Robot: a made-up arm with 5 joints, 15 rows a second.
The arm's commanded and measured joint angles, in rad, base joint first. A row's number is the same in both.
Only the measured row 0 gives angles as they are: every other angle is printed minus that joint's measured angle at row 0.
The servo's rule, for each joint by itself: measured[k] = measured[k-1] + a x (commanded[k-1-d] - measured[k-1]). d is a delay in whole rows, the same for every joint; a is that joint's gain. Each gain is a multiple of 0.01, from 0.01 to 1. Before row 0 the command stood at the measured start. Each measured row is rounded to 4 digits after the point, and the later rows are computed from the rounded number. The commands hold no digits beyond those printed.
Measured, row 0: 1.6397, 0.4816, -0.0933, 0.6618, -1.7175
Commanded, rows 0 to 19: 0.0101, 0.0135, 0.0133, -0.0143, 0.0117; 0.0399, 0.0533, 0.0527, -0.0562, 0.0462; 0.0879, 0.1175, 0.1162, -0.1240, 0.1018; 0.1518, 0.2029, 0.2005, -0.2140, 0.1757; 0.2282, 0.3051, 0.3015, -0.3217, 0.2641; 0.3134, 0.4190, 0.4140, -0.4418, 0.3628; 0.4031, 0.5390, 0.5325, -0.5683, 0.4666; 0.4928, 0.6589, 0.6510, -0.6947, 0.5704; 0.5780, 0.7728, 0.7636, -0.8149, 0.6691; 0.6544, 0.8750, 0.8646, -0.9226, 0.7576; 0.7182, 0.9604, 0.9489, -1.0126, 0.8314; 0.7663, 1.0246, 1.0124, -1.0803, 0.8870; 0.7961, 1.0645, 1.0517, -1.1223, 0.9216; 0.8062, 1.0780, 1.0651, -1.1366, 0.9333; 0.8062, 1.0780, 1.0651, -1.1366, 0.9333; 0.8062, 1.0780, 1.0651, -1.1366, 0.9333; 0.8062, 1.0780, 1.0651, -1.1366, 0.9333; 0.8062, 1.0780, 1.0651, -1.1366, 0.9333; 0.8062, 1.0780, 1.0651, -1.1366, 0.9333; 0.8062, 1.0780, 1.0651, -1.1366, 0.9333
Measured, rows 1 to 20: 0.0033, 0.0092, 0.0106, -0.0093, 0.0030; 0.0154, 0.0392, 0.0443, -0.0398, 0.0142; 0.0393, 0.0924, 0.1018, -0.0945, 0.0370; 0.0764, 0.1675, 0.1808, -0.1722, 0.0731; 0.1265, 0.2611, 0.2774, -0.2694, 0.1228; 0.1882, 0.3685, 0.3867, -0.3815, 0.1852; 0.2591, 0.4844, 0.5033, -0.5029, 0.2584; 0.3362, 0.6031, 0.6215, -0.6276, 0.3395; 0.4160, 0.7185, 0.7352, -0.7493, 0.4252; 0.4947, 0.8249, 0.8387, -0.8619, 0.5116; 0.5685, 0.9170, 0.9269, -0.9599, 0.5947; 0.6338, 0.9902, 0.9953, -1.0382, 0.6707; 0.6874, 1.0407, 1.0404, -1.0929, 0.7359; 0.7266, 1.0661, 1.0602, -1.1213, 0.7872; 0.7529, 1.0742, 1.0641, -1.1312, 0.8252; 0.7705, 1.0768, 1.0649, -1.1347, 0.8533; 0.7823, 1.0776, 1.0651, -1.1359, 0.8741; 0.7902, 1.0779, 1.0651, -1.1364, 0.8895; 0.7955, 1.0780, 1.0651, -1.1365, 0.9009; 0.7990, 1.0780, 1.0651, -1.1366, 0.9093
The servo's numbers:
d 0
a 0.33 0.68 0.80 0.65 0.26

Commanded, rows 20 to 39: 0.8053, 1.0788, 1.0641, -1.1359, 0.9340; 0.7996, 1.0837, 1.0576, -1.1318, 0.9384; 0.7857, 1.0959, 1.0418, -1.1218, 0.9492; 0.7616, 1.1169, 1.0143, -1.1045, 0.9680; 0.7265, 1.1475, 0.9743, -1.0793, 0.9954; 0.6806, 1.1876, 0.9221, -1.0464, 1.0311; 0.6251, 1.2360, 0.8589, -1.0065, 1.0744; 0.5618, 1.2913, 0.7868, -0.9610, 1.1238; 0.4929, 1.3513, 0.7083, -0.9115, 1.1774; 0.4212, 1.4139, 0.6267, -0.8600, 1.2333; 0.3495, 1.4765, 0.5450, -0.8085, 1.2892; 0.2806, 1.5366, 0.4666, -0.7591, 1.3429; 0.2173, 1.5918, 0.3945, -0.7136, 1.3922; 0.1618, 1.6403, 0.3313, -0.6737, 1.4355; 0.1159, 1.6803, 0.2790, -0.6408, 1.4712; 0.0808, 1.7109, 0.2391, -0.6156, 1.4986; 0.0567, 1.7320, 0.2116, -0.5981, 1.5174; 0.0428, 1.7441, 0.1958, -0.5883, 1.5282; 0.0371, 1.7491, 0.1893, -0.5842, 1.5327; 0.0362, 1.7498, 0.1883, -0.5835, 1.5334
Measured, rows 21 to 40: 0.8011, 1.0785, 1.0643, -1.1361, 0.9157; 0.8006, 1.0820, 1.0589, -1.1333, 0.9216; 0.7957, 1.0915, 1.0452, -1.1258, 0.9288; 0.7844, 1.1088, 1.0205, -1.1120, 0.9390; 0.7653, 1.1351, 0.9835, -1.0907, 0.9537; 0.7373, 1.1708, 0.9344, -1.0619, 0.9738; 0.7003, 1.2151, 0.8740, -1.0259, 1.0000; 0.6546, 1.2669, 0.8042, -0.9837, 1.0322; 0.6012, 1.3243, 0.7275, -0.9368, 1.0700; 0.5418, 1.3852, 0.6469, -0.8869, 1.1125; 0.4783, 1.4473, 0.5654, -0.8359, 1.1584; 0.4131, 1.5080, 0.4864, -0.7860, 1.2064; 0.3485, 1.5650, 0.4129, -0.7389, 1.2547; 0.2869, 1.6162, 0.3476, -0.6965, 1.3017; 0.2305, 1.6598, 0.2927, -0.6603, 1.3458; 0.1811, 1.6945, 0.2498, -0.6312, 1.3855; 0.1400, 1.7200, 0.2192, -0.6097, 1.4198; 0.1079, 1.7364, 0.2005, -0.5958, 1.4480; 0.0845, 1.7450, 0.1915, -0.5883, 1.4700; 0.0686, 1.7483, 0.1889, -0.5852, 1.4865
